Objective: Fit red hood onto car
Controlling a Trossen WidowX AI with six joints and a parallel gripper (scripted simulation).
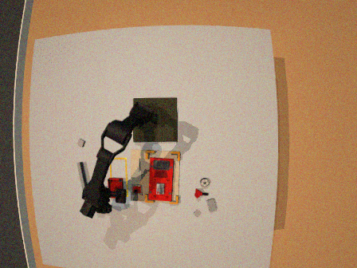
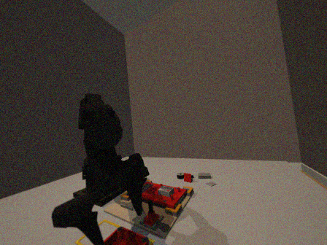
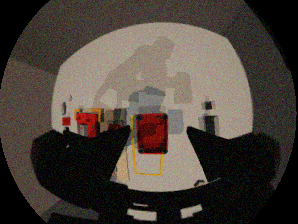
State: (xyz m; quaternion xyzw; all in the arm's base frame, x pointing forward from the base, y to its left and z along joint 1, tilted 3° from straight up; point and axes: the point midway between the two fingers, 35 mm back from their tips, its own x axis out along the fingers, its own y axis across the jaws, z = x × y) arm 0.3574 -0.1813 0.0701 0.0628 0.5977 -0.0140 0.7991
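The red hood is 6 cm below my gripper tip, 2 cm behind it and 1 cm to the left of it. Also, from my gripper tip: long grey bar 15 cm to the right, 7 cm behind, 5 cm below; then grey engine block 24 cm to the left, 5 cm below, 2 cm behind.
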